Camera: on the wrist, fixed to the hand. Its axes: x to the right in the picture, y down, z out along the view.
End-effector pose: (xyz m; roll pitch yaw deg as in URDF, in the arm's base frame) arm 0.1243 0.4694 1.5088 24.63 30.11 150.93
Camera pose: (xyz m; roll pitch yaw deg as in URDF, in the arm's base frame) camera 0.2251 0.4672 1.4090 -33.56 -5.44 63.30
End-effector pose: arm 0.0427 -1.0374 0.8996 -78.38 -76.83 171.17
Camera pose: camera 0.1393 -0.9338 0.8904 90.95 -11.76 -28.15
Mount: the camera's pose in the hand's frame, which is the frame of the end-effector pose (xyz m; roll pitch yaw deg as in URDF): -0.0271 -0.0974 -0.0996 -2.97 -30.52 -90.80
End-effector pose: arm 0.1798 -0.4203 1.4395 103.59 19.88 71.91
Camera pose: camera 0.0506 -0.4304 1.3817 -55.40 63.57 -67.22
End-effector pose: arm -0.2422 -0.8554 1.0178 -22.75 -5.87 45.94
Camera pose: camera -0.1649 -0.9600 0.9611 7.27 -52.75 -52.99
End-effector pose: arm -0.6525 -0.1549 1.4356 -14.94 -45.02 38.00
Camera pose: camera -0.5542 -0.2301 1.3662 51.83 -29.69 -88.17
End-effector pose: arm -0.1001 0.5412 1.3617 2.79 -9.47 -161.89
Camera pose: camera -0.1197 0.6320 1.2544 7.64 -27.19 102.40
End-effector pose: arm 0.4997 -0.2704 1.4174 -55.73 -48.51 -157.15
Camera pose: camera 0.4798 -0.1299 1.4133 83.35 -40.69 27.79
